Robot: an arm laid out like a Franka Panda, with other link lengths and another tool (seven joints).
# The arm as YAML. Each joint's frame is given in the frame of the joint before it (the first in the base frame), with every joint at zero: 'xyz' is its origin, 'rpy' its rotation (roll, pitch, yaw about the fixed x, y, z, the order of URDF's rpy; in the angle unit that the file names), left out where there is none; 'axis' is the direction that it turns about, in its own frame. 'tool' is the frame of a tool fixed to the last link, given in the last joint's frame.
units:
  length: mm
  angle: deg
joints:
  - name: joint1
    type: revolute
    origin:
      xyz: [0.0, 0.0, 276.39]
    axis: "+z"
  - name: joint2
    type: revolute
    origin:
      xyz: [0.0, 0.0, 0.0]
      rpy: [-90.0, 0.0, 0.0]
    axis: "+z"
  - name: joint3
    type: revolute
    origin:
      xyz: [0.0, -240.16, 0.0]
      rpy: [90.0, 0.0, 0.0]
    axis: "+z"
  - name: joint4
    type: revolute
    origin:
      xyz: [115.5, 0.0, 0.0]
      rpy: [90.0, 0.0, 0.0]
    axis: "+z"
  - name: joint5
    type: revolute
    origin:
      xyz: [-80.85, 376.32, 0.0]
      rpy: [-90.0, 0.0, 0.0]
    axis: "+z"
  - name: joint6
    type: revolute
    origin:
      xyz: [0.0, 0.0, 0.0]
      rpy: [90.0, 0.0, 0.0]
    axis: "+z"
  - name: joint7
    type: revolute
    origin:
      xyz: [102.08, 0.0, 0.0]
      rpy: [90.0, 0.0, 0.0]
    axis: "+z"
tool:
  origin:
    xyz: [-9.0, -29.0, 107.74]
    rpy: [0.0, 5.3, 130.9]
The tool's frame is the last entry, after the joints.
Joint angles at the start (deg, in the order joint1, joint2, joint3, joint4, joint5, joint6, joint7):
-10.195 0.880 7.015 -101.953 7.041 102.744 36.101
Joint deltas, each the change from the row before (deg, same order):
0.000 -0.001 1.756 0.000 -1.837 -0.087 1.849
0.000 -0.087 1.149 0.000 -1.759 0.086 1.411
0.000 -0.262 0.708 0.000 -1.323 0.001 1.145
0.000 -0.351 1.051 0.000 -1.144 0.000 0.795
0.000 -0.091 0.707 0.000 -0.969 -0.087 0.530
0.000 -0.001 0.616 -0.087 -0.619 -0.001 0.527
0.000 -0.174 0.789 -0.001 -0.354 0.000 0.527
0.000 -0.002 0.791 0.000 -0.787 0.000 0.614
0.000 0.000 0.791 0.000 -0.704 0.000 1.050
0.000 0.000 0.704 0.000 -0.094 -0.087 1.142
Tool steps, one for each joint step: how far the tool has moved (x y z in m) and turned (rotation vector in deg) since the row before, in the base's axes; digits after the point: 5 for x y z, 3 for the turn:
0.00000 0.01607 -0.00130 -1.752 0.348 0.334
-0.00011 0.00969 0.00007 -1.716 -0.043 0.124
-0.00059 0.00566 0.00204 -1.326 -0.206 -0.147
-0.00125 0.00969 0.00310 -1.167 -0.344 0.500
-0.00076 0.00617 0.00031 -0.959 -0.028 0.381
-0.00051 0.00563 -0.00103 -0.602 0.058 0.219
-0.00099 0.00793 0.00164 -0.370 -0.196 0.336
-0.00064 0.00724 -0.00032 -0.761 -0.069 0.340
-0.00050 0.00726 -0.00028 -0.671 -0.094 -0.112
-0.00061 0.00714 -0.00020 -0.084 0.030 -0.421

